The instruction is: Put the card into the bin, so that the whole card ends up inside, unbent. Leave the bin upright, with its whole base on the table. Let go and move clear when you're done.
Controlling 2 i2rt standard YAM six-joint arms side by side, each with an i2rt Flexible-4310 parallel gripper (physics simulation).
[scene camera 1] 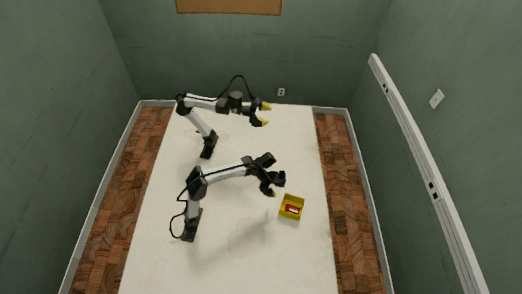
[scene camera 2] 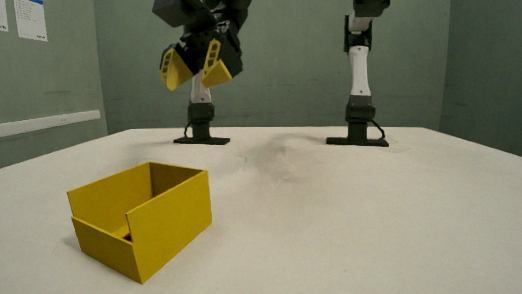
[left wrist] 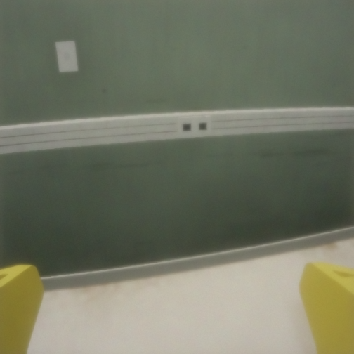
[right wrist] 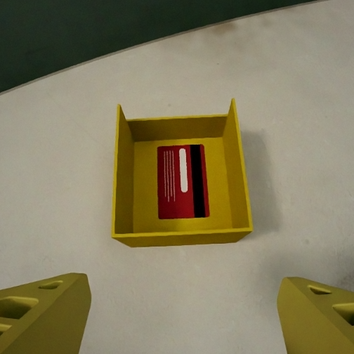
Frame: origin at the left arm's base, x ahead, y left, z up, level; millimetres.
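Seen in the pictures: left gripper, between the fingertips: point(scene camera 1: 270, 115); right gripper, between the fingertips: point(scene camera 1: 278, 190) point(scene camera 2: 185, 86); left arm's base, origin of its link: point(scene camera 1: 209, 146) point(scene camera 2: 356, 143); right arm's base, origin of its link: point(scene camera 1: 192, 223) point(scene camera 2: 201, 141).
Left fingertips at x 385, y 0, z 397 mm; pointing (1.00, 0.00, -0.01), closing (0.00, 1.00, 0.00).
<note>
Pixels of each thing's top centre, then the offset from my left fingertips to it. Level surfaces: height alone.
- yellow bin, centre of its top: point(scene camera 2: 140, 180) point(scene camera 1: 292, 204) 215 mm ahead, 310 mm right, 320 mm down
- red card, centre of its top: point(scene camera 2: 144, 237) point(scene camera 1: 292, 209) 223 mm ahead, 313 mm right, 394 mm down
- white table, height of its surface: 397 mm down
The yellow bin point(scene camera 1: 290, 216) point(scene camera 2: 172, 220) point(right wrist: 182, 239) stands upright on the white table, its base flat. The red card point(scene camera 1: 292, 208) point(scene camera 2: 128, 237) point(right wrist: 175, 192) lies flat and unbent on the bin's floor, inside the walls, with its black stripe and white strip facing up; in scene camera 2 a small part of it shows. My right gripper point(scene camera 1: 278, 186) point(scene camera 2: 191, 84) point(right wrist: 183, 288) is open and empty, above the table and back from the bin, touching neither bin nor card. My left gripper point(scene camera 1: 269, 114) point(left wrist: 170, 279) is open and empty, far from the bin, high at the upper part of scene camera 1.
The white table point(scene camera 1: 240, 265) point(scene camera 2: 325, 240) carries both arm bases point(scene camera 2: 201, 141) point(scene camera 2: 357, 142) at its far side in scene camera 2. Green walls stand around it, and a white rail point(scene camera 1: 410, 135) point(left wrist: 100, 131) runs along one wall. The bin's lower wall faces away from my right gripper.
</note>
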